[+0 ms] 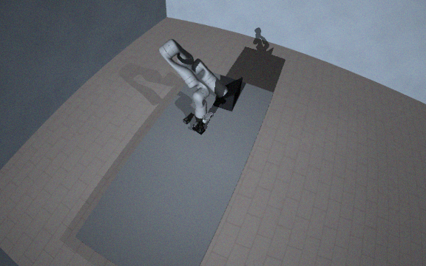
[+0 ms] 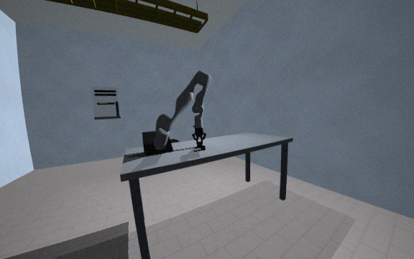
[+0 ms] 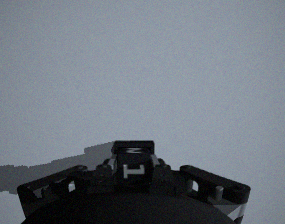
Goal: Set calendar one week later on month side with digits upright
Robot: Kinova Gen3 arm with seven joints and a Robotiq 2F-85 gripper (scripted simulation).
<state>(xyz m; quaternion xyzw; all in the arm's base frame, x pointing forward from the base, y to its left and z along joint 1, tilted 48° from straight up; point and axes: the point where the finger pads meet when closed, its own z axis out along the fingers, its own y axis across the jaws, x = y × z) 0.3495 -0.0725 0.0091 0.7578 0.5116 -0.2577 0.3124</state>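
My hand is 30 mm above the dark calendar tray, 20 mm to the left of it and 10 mm past it.
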